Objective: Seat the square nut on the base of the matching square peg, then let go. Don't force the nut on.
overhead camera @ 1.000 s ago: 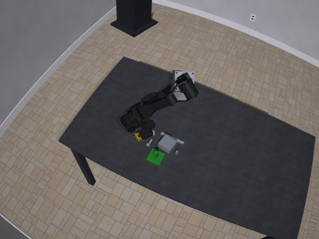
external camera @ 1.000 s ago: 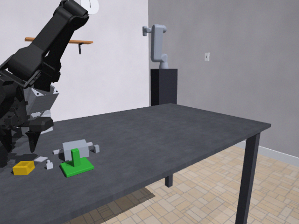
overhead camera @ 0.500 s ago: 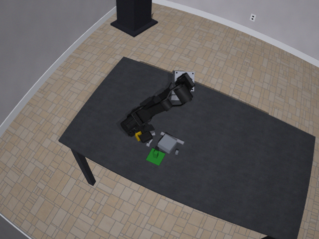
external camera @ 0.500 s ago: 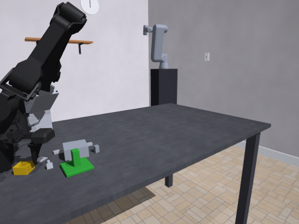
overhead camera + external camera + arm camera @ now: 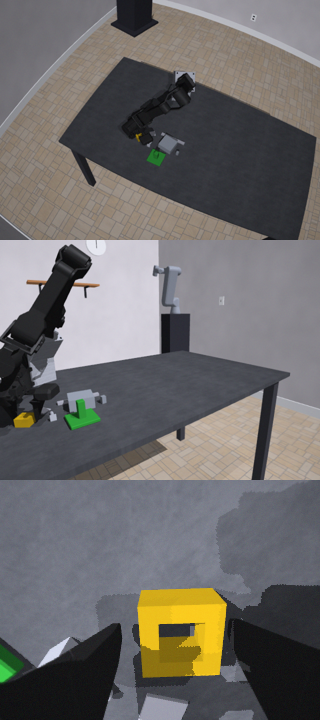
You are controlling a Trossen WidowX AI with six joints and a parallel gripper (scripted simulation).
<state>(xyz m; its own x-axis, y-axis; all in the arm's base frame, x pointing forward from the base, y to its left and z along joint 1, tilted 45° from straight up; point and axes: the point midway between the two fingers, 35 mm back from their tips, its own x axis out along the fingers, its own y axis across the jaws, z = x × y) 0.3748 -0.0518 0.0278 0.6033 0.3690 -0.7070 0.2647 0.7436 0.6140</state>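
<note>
The flat tile is 70 mm behind my hand, 30 mm to the left of it and 40 mm below it. From my hand the other things lie so: grey square nut: 60 mm behind, 150 mm to the left, 20 mm below.
</note>
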